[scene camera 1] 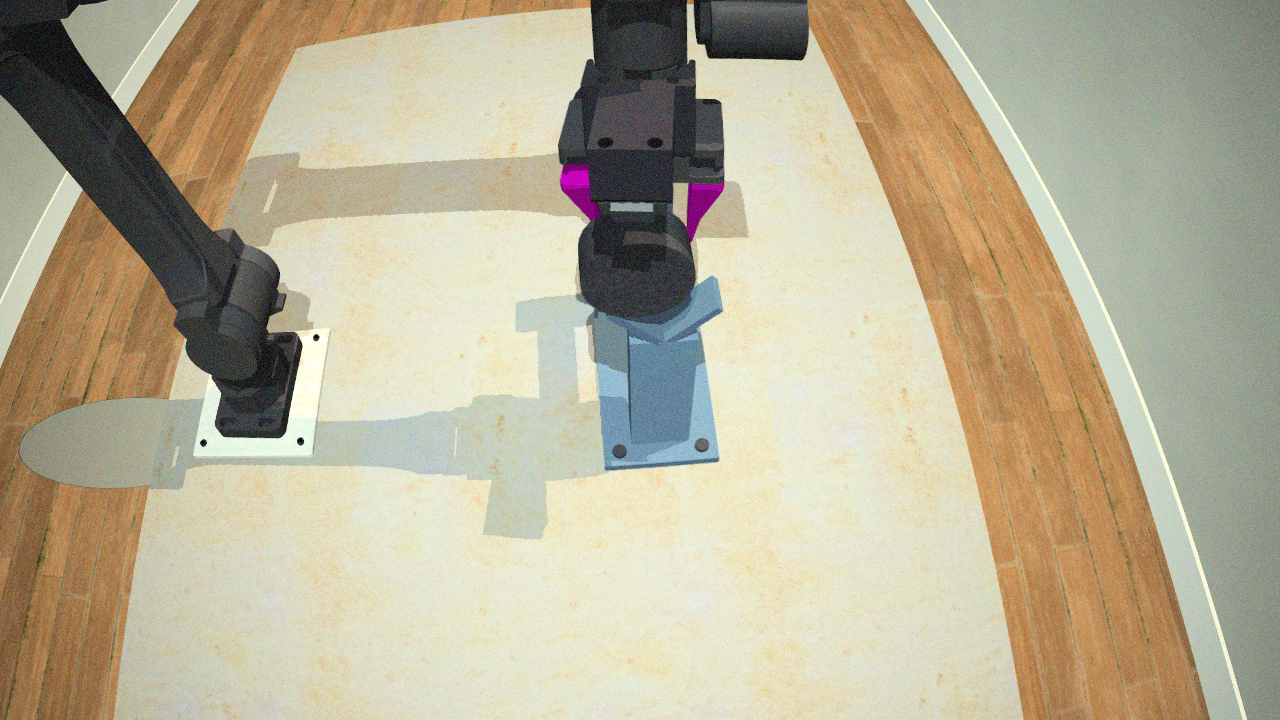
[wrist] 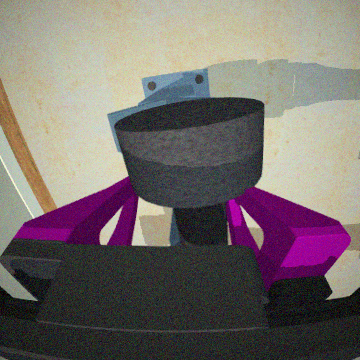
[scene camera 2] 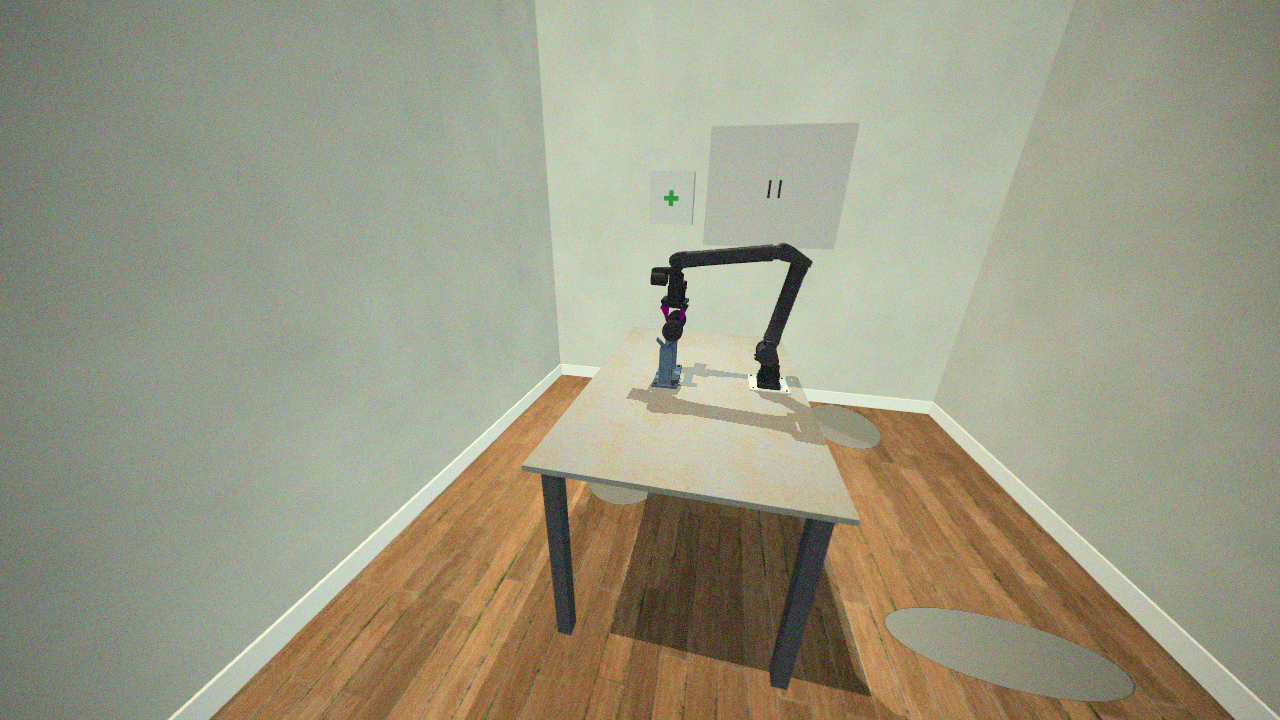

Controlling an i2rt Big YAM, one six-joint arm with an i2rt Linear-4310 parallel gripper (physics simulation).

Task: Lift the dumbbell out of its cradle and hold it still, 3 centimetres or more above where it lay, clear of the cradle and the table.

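Seen in the pictures: gripper, fingertip midpoint: (scene camera 1: pixel 646 236) (wrist: pixel 180 181); arm's base, origin of the base link: (scene camera 1: pixel 261 388) (scene camera 2: pixel 767 383).
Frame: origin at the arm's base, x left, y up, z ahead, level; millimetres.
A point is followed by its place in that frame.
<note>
The dark grey dumbbell (scene camera 1: pixel 635 268) {x -68, y 234, z 392 mm} (scene camera 2: pixel 672 330) {x 130, y 228, z 381 mm} (wrist: pixel 192 155) {x -57, y 258, z 393 mm} has its near round head towards scene camera 1, and its handle runs back between my fingers. My gripper (scene camera 1: pixel 642 229) {x -22, y 216, z 402 mm} (scene camera 2: pixel 674 316) {x -22, y 216, z 402 mm} (wrist: pixel 180 181) {x -22, y 216, z 402 mm} has magenta fingers and is shut on the dumbbell handle, behind that head. The blue cradle (scene camera 1: pixel 662 394) {x -66, y 79, z 413 mm} (scene camera 2: pixel 666 365) {x 126, y 81, z 399 mm} (wrist: pixel 175 80) {x -75, y 0, z 412 mm} stands on the table under the dumbbell. One arm of its V-shaped top shows at the right of the head in scene camera 1. The head sits higher than the V and off to one side. Any gap between them is hard to tell, and the far head is hidden.
The arm's white base plate (scene camera 1: pixel 313 380) {x 8, y 0, z 65 mm} (scene camera 2: pixel 757 385) {x 54, y 9, z 43 mm} is bolted to the pale table (scene camera 1: pixel 805 537) {x -164, y -8, z 535 mm} (scene camera 2: pixel 698 461) {x 575, y -8, z 219 mm}, left of the cradle in scene camera 1. The arm's links rise from it and pass high over the table. Long shadows lie across the table top.
</note>
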